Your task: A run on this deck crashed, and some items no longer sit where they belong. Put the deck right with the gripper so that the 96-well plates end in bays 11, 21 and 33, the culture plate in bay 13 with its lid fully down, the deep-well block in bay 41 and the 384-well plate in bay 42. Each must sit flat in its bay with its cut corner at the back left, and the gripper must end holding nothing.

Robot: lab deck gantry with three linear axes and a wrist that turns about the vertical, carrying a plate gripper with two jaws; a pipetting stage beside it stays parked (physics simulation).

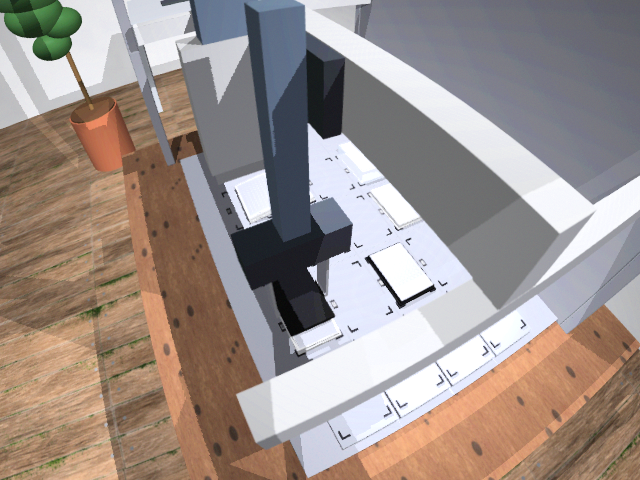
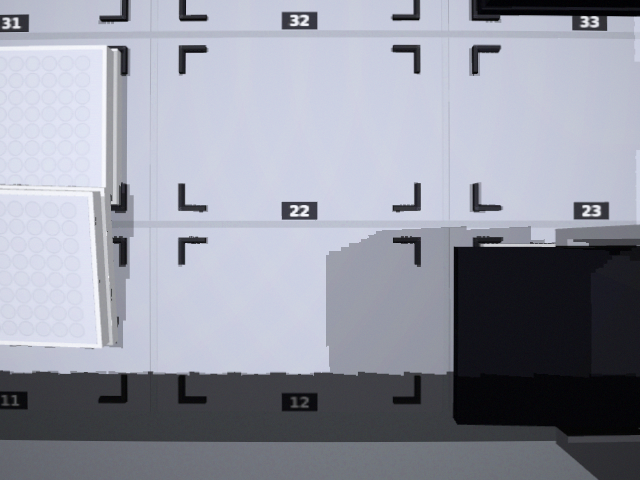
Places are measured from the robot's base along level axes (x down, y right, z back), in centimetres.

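Where they show: gripper, fingertip midpoint: point(image 1: 298, 299) point(image 2: 593, 335); robot's base, link origin: point(image 1: 223, 194).
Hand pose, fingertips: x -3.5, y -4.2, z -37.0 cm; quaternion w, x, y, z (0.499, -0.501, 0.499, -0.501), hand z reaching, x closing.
Note:
Things, the pixels of their centre, and the offset from my fingertips. "spot": a spot on its surface instead.
- black lid, body centre: point(image 2: 589, 335) point(image 1: 298, 298) dx +0.1, dy +0.0, dz +0.1 cm
- white culture plate, body centre: point(image 1: 304, 315) dx +2.8, dy -0.1, dz -2.2 cm
- white 96-well plate, surface spot: point(image 2: 41, 268) spot: dx +1.4, dy -3.1, dz +27.3 cm
- bright top, surface spot: point(image 2: 558, 6) spot: dx +2.8, dy -17.4, dz +0.0 cm
My gripper point(image 1: 302, 304) point(image 2: 599, 335) is shut on a black lid point(image 1: 313, 302) point(image 2: 522, 330), level and a little above the white culture plate point(image 1: 316, 336) in bay 13. The lid hides most of that plate. A white 96-well plate point(image 2: 41, 268) at bay 11 is turned slightly and shifted back; its back edge meets or overlaps another 96-well plate point(image 2: 51, 113) in bay 21. A plate with black sides and a bright top point(image 1: 400, 271) point(image 2: 558, 6) sits at bay 33. White labware stands at bays 41 point(image 1: 359, 162) and 42 point(image 1: 395, 206); types are unclear.
The gripper's tall column point(image 1: 286, 129) hides part of the deck's left end. A long white beam point(image 1: 356, 377) crosses in front of the deck. A dark block point(image 1: 325, 93) hangs behind the column. Bay labels 12 point(image 2: 299, 401) and 22 point(image 2: 299, 210) show.

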